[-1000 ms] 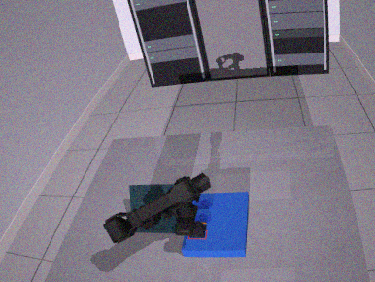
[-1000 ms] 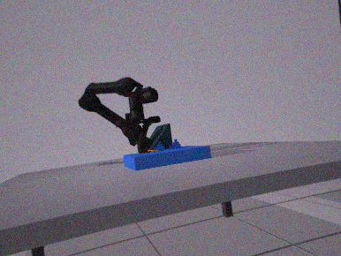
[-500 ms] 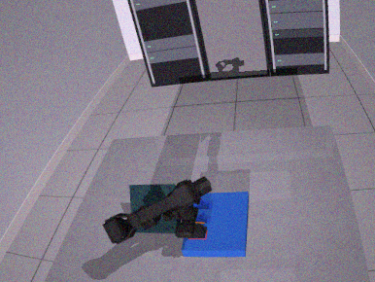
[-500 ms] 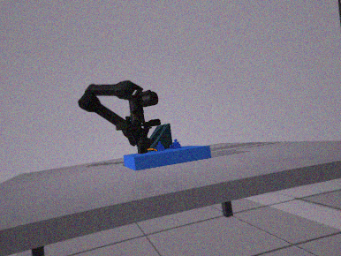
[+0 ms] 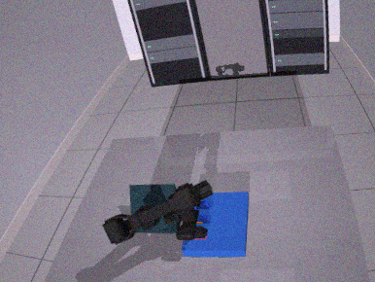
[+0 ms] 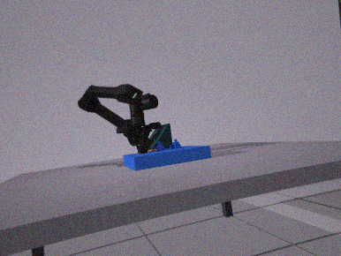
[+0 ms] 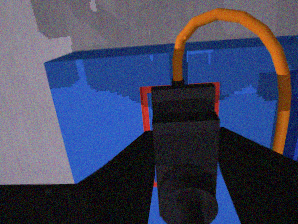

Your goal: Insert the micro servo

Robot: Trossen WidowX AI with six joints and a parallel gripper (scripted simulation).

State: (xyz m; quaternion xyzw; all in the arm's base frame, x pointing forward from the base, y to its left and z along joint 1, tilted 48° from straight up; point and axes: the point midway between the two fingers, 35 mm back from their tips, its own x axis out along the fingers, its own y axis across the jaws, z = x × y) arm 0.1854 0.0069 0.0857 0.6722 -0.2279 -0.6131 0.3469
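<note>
Right now the blue deck is 110 mm ahead of my gripper tip, 90 mm to the left of it and 50 mm below it.
</note>
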